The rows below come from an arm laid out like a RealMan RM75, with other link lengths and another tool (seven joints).
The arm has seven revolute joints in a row. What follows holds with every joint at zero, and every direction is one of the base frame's. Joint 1 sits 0.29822 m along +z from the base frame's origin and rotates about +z. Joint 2 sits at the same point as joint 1 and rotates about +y. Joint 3 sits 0.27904 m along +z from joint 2 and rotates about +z. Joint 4 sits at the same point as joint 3 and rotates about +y. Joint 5 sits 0.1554 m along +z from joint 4 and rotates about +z. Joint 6 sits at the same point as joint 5 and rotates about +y. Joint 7 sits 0.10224 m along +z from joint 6 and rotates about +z. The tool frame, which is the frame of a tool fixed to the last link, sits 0.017 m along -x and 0.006 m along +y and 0.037 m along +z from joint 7; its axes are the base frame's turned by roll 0, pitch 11.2 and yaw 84 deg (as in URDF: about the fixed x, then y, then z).
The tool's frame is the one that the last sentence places.
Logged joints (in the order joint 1, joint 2, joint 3, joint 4, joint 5, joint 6, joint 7), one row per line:
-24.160, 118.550, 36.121, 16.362, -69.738, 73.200, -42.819
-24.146, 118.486, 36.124, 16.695, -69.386, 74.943, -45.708
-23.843, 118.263, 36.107, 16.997, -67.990, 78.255, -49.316
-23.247, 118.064, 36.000, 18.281, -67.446, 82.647, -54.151
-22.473, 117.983, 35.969, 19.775, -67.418, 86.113, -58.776
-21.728, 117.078, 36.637, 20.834, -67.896, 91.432, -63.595
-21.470, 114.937, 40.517, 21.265, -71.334, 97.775, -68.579
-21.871, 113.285, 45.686, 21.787, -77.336, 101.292, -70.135
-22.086, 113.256, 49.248, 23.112, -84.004, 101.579, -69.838
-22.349, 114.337, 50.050, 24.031, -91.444, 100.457, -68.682
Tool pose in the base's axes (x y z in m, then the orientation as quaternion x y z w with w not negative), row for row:
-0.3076, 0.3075, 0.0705, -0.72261, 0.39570, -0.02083, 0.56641
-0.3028, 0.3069, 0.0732, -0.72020, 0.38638, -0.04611, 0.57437
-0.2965, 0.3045, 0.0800, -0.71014, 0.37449, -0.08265, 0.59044
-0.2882, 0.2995, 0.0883, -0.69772, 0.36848, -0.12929, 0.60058
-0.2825, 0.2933, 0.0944, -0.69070, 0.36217, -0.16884, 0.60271
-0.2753, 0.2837, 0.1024, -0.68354, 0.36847, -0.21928, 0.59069
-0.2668, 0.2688, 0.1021, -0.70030, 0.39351, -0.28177, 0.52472
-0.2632, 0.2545, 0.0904, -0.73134, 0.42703, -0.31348, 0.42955
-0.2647, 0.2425, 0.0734, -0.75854, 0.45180, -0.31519, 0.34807
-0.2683, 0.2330, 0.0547, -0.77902, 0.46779, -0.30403, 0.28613
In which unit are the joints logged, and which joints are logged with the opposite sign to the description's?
The joints are logged in degrees. Opposite sign: joint 2, joint 5.
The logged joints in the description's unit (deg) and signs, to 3 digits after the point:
-24.160, -118.550, 36.121, 16.362, 69.738, 73.200, -42.819
-24.146, -118.486, 36.124, 16.695, 69.386, 74.943, -45.708
-23.843, -118.263, 36.107, 16.997, 67.990, 78.255, -49.316
-23.247, -118.064, 36.000, 18.281, 67.446, 82.647, -54.151
-22.473, -117.983, 35.969, 19.775, 67.418, 86.113, -58.776
-21.728, -117.078, 36.637, 20.834, 67.896, 91.432, -63.595
-21.470, -114.937, 40.517, 21.265, 71.334, 97.775, -68.579
-21.871, -113.285, 45.686, 21.787, 77.336, 101.292, -70.135
-22.086, -113.256, 49.248, 23.112, 84.004, 101.579, -69.838
-22.349, -114.337, 50.050, 24.031, 91.444, 100.457, -68.682

